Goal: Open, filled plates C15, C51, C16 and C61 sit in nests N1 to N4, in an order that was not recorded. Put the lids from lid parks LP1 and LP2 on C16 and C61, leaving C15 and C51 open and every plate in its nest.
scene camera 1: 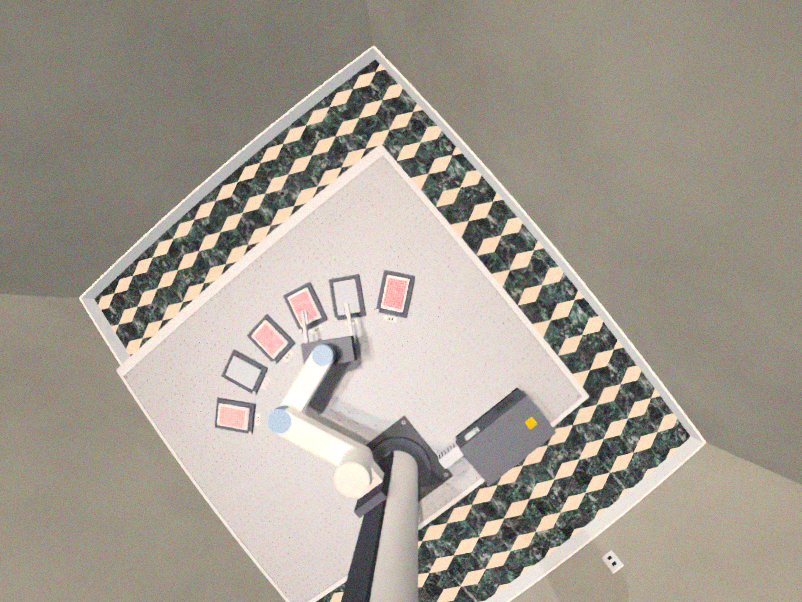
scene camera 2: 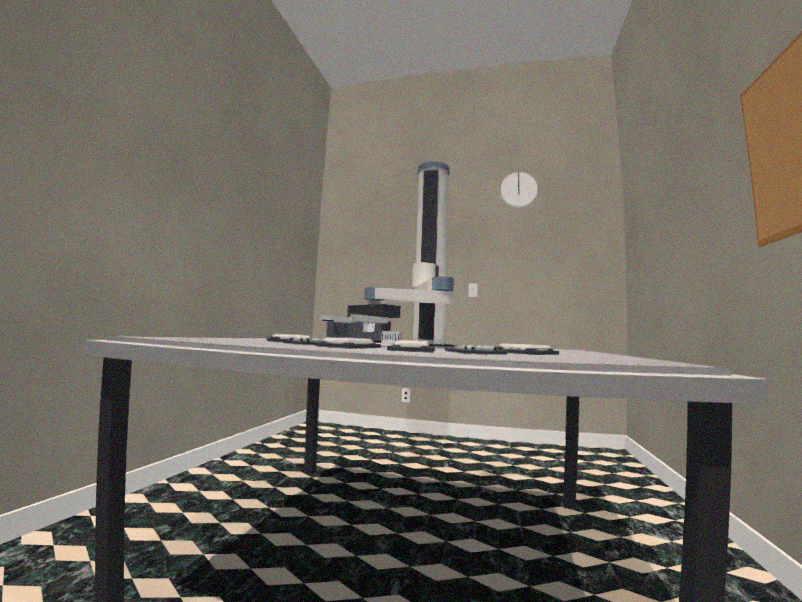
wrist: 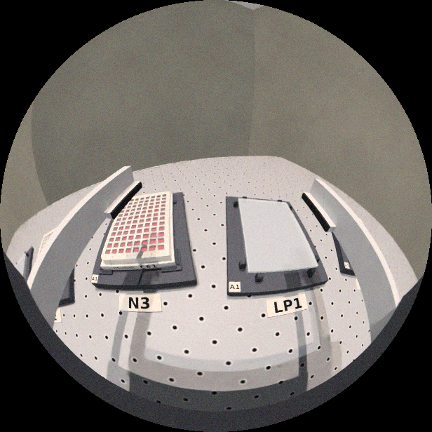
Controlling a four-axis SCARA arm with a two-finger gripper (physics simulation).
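Pixels of known places: gripper, fingertip midpoint: (scene camera 1: 324, 306) (scene camera 2: 335, 317); arm's base, origin of the base link: (scene camera 1: 398, 467).
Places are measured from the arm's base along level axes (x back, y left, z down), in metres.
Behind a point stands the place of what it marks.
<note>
My gripper (scene camera 1: 326, 311) @(x -0.651, y -0.187, z -0.102 m) (wrist: 224, 176) is open and empty, raised above the table. Its left finger is by the left side of plate C61 (scene camera 1: 302, 301) @(x -0.735, y -0.117, z -0.035 m) (wrist: 145, 220) and its right finger reaches toward the LP1 lid in scene camera 1. C61 sits open, with red wells, in nest N3 (wrist: 187, 260). A pale clear lid (scene camera 1: 344, 289) @(x -0.668, y -0.273, z -0.031 m) (wrist: 275, 235) lies flat on lid park LP1 (wrist: 234, 245). Another lid (scene camera 1: 244, 371) @(x -0.670, y 0.242, z -0.030 m) lies on the left park. Open red-filled plates (scene camera 1: 395, 292) @(x -0.535, y -0.418, z -0.039 m) (scene camera 1: 270, 338) @(x -0.702, y 0.072, z -0.038 m) (scene camera 1: 234, 415) @(x -0.558, y 0.382, z -0.039 m) sit in the other nests; their codes are not readable.
The nests and parks form an arc on the perforated table (scene camera 1: 388, 213) @(x -0.796, y -0.590, z -0.013 m) (wrist: 215, 320). The arm column (scene camera 1: 402, 492) @(x -0.036, y -0.066, z -0.303 m) (scene camera 2: 432, 220) @(x -0.077, y 0.014, z -0.597 m) stands behind them. A dark grey box (scene camera 1: 505, 440) @(x 0.112, y -0.394, z -0.127 m) with a yellow mark is at the table's edge. Parts of neighbouring nests show beyond both fingers in the wrist view.
</note>
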